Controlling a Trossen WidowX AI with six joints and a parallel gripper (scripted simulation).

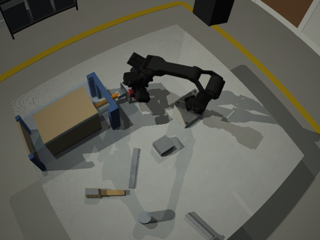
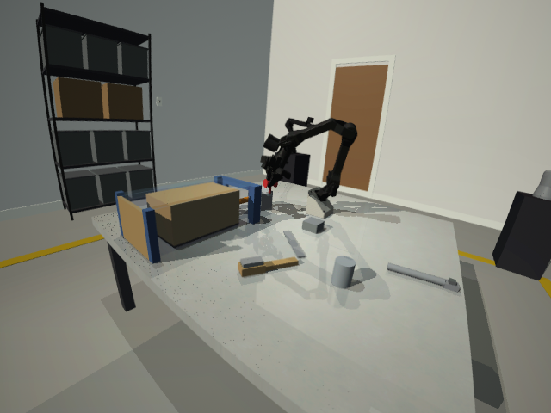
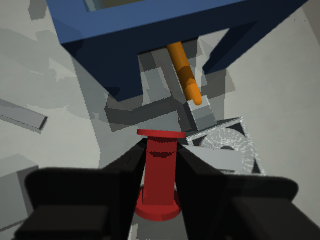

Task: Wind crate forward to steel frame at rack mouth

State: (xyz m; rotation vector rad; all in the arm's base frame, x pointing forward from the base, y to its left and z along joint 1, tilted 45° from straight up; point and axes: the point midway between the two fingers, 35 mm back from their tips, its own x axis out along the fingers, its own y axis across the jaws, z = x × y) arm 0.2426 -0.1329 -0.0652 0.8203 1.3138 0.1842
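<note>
My gripper tip is now 30 mm past the winch handle, 30 mm to the left of it and 30 mm above it. From my gripper tip the other things lie so: red knob: 10 mm behind, 10 mm to the left; then grey winch: 60 mm behind, 100 mm to the right, 100 mm below; then blue frame: 110 mm ahead, 80 mm to the right, 30 mm below.
</note>
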